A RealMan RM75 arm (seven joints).
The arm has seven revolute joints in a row. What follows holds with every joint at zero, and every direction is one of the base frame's.
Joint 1 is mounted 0.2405 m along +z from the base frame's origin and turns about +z.
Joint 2 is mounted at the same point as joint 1 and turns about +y.
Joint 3 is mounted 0.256 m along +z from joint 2 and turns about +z.
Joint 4 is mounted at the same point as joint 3 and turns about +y.
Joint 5 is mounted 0.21 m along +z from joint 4 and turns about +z.
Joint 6 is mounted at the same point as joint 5 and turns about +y.
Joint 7 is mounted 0.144 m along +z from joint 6 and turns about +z.
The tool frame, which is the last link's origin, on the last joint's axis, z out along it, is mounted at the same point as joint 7; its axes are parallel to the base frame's.
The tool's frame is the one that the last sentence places.
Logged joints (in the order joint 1, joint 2, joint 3, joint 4, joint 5, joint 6, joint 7), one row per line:
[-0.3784, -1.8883, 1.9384, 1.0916, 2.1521, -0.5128, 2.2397]
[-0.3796, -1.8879, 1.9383, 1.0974, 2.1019, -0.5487, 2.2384]
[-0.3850, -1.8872, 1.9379, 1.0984, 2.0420, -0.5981, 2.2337]
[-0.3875, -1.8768, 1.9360, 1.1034, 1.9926, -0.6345, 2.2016]
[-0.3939, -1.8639, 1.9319, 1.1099, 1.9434, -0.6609, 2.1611]
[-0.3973, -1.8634, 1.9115, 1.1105, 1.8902, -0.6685, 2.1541]
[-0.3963, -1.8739, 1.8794, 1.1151, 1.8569, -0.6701, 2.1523]
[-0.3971, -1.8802, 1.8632, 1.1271, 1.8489, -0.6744, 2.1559]
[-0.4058, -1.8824, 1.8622, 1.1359, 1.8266, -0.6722, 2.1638]
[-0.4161, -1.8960, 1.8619, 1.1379, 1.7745, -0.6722, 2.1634]
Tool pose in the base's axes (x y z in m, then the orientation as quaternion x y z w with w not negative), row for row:
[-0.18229, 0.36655, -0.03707, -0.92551, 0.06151, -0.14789, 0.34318]
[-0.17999, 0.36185, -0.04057, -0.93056, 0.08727, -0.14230, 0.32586]
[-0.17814, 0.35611, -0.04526, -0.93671, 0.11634, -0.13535, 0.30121]
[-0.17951, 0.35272, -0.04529, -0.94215, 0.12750, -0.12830, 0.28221]
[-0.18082, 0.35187, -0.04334, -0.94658, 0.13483, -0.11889, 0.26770]
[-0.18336, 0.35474, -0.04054, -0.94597, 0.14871, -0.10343, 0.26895]
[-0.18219, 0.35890, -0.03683, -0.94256, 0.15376, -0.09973, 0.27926]
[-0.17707, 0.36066, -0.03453, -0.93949, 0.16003, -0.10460, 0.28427]
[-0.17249, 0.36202, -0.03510, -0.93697, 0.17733, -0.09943, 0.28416]
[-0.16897, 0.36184, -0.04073, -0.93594, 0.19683, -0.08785, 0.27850]
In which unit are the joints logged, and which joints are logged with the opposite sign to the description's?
The joints are logged in radians. Opposite sign: joint 5.
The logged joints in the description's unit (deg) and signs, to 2 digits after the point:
[-21.68, -108.19, 111.06, 62.54, -123.31, -29.38, 128.33]
[-21.75, -108.17, 111.06, 62.88, -120.43, -31.44, 128.25]
[-22.06, -108.13, 111.03, 62.93, -117.00, -34.27, 127.98]
[-22.20, -107.53, 110.92, 63.22, -114.17, -36.35, 126.14]
[-22.57, -106.79, 110.69, 63.59, -111.35, -37.87, 123.82]
[-22.76, -106.76, 109.52, 63.63, -108.30, -38.30, 123.42]
[-22.71, -107.37, 107.68, 63.89, -106.39, -38.39, 123.32]
[-22.75, -107.73, 106.75, 64.58, -105.93, -38.64, 123.52]
[-23.25, -107.85, 106.70, 65.08, -104.66, -38.51, 123.98]
[-23.84, -108.63, 106.68, 65.20, -101.67, -38.51, 123.95]

